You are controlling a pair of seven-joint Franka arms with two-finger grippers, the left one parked.
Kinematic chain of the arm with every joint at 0, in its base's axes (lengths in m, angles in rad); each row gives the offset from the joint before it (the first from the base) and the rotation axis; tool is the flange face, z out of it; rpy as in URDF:
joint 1: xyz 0 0 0.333 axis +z
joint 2: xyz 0 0 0 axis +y
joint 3: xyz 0 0 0.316 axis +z
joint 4: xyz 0.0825 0 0 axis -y
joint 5: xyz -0.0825 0 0.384 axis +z
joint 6: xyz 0 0 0 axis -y
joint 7: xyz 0.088 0 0 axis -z
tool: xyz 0 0 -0.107 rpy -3.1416 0 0
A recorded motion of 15 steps. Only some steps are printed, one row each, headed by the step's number.
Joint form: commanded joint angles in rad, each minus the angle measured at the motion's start. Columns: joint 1, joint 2, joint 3, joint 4, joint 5, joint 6, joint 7.
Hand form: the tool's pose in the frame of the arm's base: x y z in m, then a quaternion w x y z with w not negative. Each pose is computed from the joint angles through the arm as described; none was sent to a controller.
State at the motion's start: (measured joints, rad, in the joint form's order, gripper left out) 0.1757 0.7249 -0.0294 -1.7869 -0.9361 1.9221 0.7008
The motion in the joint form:
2: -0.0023 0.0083 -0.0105 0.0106 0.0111 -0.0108 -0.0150
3: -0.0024 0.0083 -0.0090 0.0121 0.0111 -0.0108 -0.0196
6: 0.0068 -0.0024 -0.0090 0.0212 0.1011 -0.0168 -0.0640
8: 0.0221 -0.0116 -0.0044 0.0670 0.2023 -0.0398 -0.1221
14: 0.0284 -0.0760 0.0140 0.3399 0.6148 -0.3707 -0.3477
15: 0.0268 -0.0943 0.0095 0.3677 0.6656 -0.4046 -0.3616
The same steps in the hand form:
2: 0.6045 0.0244 0.1322 0.44573 0.88969 0.02545 -0.09555
3: 0.6050 0.0253 0.1326 0.44504 0.88995 0.02773 -0.09574
6: 0.6051 0.0346 0.1390 0.41577 0.90207 0.01891 -0.11422
8: 0.6155 0.0522 0.1567 0.38098 0.91604 0.01115 -0.12493
14: 0.6476 0.0903 0.2819 0.22490 0.95008 -0.03787 -0.21293
15: 0.6494 0.0918 0.3030 0.20043 0.95447 -0.04602 -0.21608

